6 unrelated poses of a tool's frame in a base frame.
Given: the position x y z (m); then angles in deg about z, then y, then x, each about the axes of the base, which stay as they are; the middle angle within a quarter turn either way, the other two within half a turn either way.
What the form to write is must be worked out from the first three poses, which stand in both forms.
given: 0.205 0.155 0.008 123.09 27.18 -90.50
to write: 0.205 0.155 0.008 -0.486 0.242 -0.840 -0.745 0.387 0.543
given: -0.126 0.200 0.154 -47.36 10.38 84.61
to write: -0.126 0.200 0.154 0.666 0.052 -0.744 0.724 0.196 0.662
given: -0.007 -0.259 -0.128 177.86 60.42 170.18
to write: -0.007 -0.259 -0.128 -0.493 -0.185 -0.850 -0.018 0.979 -0.202
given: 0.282 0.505 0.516 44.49 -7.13 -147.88
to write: 0.282 0.505 0.516 0.708 -0.546 -0.448 -0.695 -0.650 -0.306
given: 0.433 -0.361 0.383 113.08 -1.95 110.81
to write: 0.433 -0.361 0.383 -0.392 -0.314 0.865 -0.919 0.169 -0.355
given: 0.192 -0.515 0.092 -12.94 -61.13 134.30
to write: 0.192 -0.515 0.092 0.471 -0.454 -0.756 0.108 -0.821 0.561
